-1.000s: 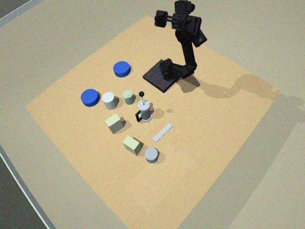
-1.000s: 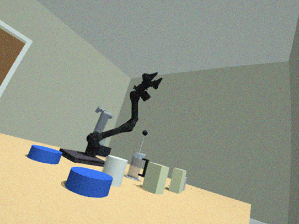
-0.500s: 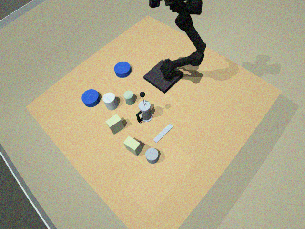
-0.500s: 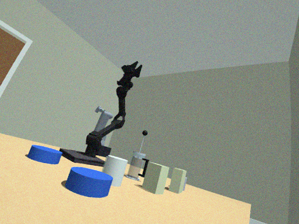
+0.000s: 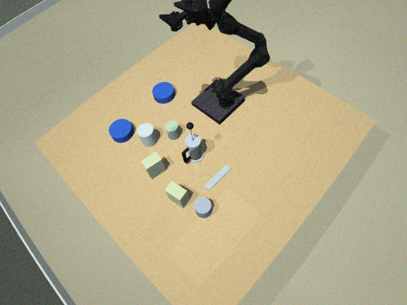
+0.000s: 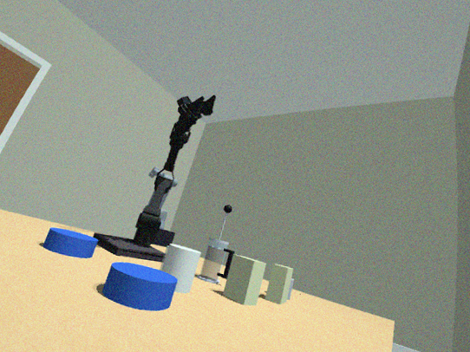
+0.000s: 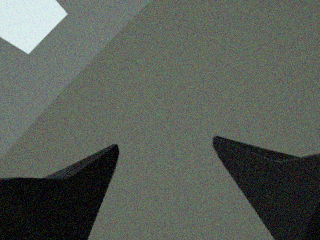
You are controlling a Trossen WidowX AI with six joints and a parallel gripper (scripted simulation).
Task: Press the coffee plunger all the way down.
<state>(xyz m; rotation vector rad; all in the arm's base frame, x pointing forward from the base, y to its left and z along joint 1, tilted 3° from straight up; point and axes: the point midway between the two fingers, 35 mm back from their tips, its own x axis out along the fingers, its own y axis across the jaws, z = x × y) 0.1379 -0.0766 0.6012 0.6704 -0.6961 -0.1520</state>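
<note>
The coffee press lies 160 mm ahead of my gripper tip, 130 mm to the left of it and 520 mm below it. The rest, counted from my gripper tip: white cylinder 190 mm ahead, 120 mm to the right, 600 mm below; then flat grey bar 180 mm ahead, 290 mm to the left, 640 mm below; then pale green cylinder 100 mm ahead, 30 mm to the right, 610 mm below.
</note>
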